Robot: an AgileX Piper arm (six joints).
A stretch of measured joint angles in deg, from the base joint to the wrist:
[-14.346 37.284 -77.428 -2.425 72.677 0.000]
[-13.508 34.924 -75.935 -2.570 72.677 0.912]
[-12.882 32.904 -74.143 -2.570 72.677 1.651]
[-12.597 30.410 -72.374 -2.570 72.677 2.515]
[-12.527 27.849 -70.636 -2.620 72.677 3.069]
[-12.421 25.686 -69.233 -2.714 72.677 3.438]
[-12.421 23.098 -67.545 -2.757 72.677 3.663]
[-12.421 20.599 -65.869 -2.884 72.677 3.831]
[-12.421 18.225 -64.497 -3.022 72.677 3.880]
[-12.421 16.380 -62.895 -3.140 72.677 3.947]
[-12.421 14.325 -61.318 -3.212 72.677 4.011]
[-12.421 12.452 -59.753 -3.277 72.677 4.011]
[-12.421 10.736 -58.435 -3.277 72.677 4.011]
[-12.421 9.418 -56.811 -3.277 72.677 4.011]
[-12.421 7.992 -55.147 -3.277 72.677 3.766]
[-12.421 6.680 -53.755 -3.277 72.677 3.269]
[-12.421 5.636 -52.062 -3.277 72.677 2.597]
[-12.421 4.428 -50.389 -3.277 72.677 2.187]
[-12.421 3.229 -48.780 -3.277 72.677 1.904]
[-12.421 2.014 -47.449 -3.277 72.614 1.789]
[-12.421 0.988 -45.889 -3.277 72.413 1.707]
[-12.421 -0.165 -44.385 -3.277 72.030 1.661]
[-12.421 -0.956 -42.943 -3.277 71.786 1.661]
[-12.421 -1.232 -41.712 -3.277 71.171 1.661]
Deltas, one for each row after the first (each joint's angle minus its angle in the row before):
[0.838 -2.360 1.493 -0.145 0.000 0.912]
[0.626 -2.020 1.792 0.000 0.000 0.739]
[0.285 -2.494 1.769 0.000 0.000 0.864]
[0.070 -2.561 1.738 -0.050 0.000 0.554]
[0.106 -2.163 1.403 -0.094 0.000 0.369]
[0.000 -2.588 1.688 -0.043 0.000 0.225]
[0.000 -2.499 1.676 -0.127 0.000 0.168]
[0.000 -2.374 1.372 -0.138 0.000 0.049]
[0.000 -1.845 1.602 -0.118 0.000 0.067]
[0.000 -2.055 1.577 -0.072 0.000 0.064]
[0.000 -1.873 1.565 -0.065 0.000 0.000]
[0.000 -1.716 1.318 0.000 0.000 0.000]
[0.000 -1.318 1.624 0.000 0.000 0.000]
[0.000 -1.426 1.664 0.000 0.000 -0.245]
[0.000 -1.312 1.392 0.000 0.000 -0.497]
[0.000 -1.044 1.693 0.000 0.000 -0.672]
[0.000 -1.208 1.673 0.000 0.000 -0.410]
[0.000 -1.199 1.609 0.000 0.000 -0.283]
[0.000 -1.215 1.331 0.000 -0.063 -0.115]
[0.000 -1.026 1.560 0.000 -0.201 -0.082]
[0.000 -1.153 1.504 0.000 -0.383 -0.046]
[0.000 -0.791 1.442 0.000 -0.244 0.000]
[0.000 -0.276 1.231 0.000 -0.615 0.000]

